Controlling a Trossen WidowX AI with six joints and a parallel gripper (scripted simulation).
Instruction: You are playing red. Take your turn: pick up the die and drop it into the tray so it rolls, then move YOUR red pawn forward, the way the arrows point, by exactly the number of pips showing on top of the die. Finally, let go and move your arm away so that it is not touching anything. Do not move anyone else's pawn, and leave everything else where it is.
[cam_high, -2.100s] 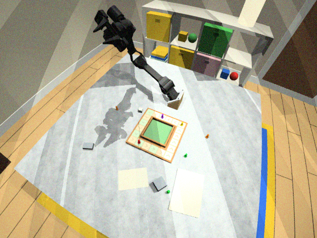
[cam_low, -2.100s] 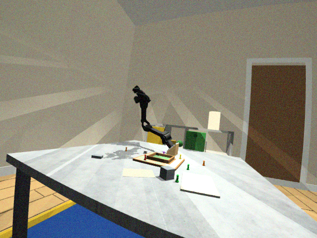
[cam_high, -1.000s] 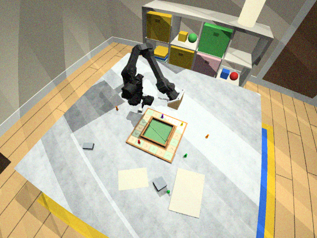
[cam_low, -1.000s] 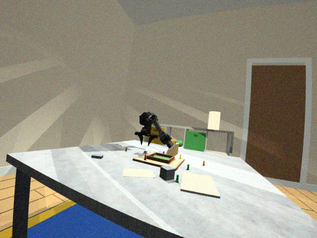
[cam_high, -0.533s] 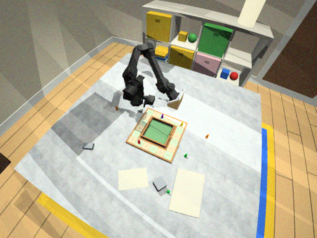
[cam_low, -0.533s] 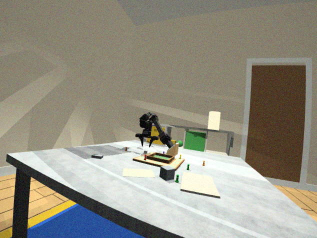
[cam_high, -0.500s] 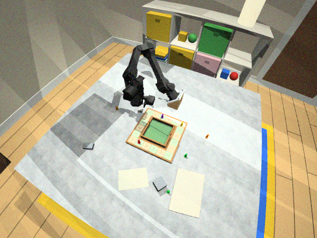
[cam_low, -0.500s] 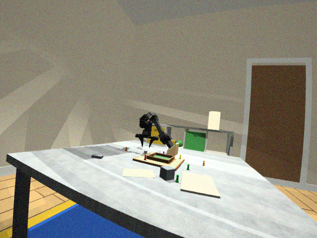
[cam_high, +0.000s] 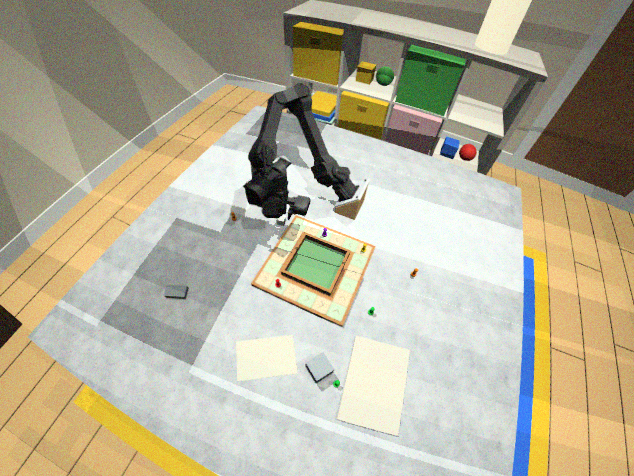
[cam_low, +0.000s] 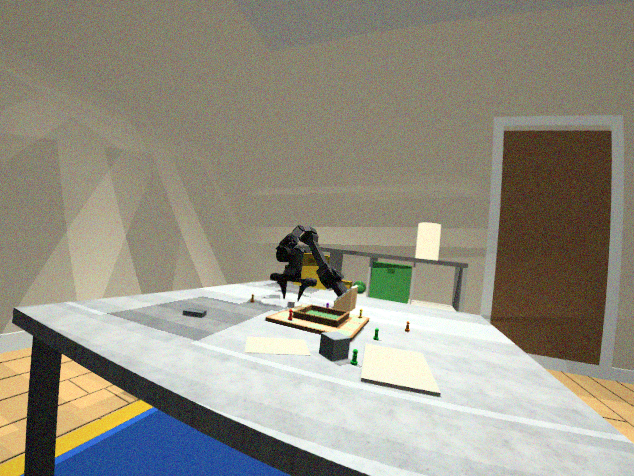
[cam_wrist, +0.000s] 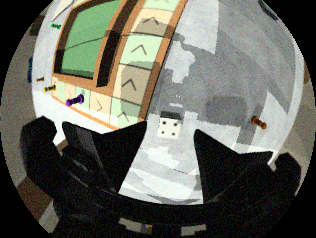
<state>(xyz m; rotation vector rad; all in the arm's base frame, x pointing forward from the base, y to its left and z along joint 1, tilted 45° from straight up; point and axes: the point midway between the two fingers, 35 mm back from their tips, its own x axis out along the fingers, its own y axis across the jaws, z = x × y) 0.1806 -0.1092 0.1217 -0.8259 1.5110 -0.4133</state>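
Right now the white die is 2 cm below my gripper tip. The rest, counted from my gripper tip: green tray (9 cm ahead, 18 cm to the left, 2 cm below); then yellow pawn (3 cm behind, 29 cm to the left); then red pawn (20 cm ahead, 12 cm to the left).
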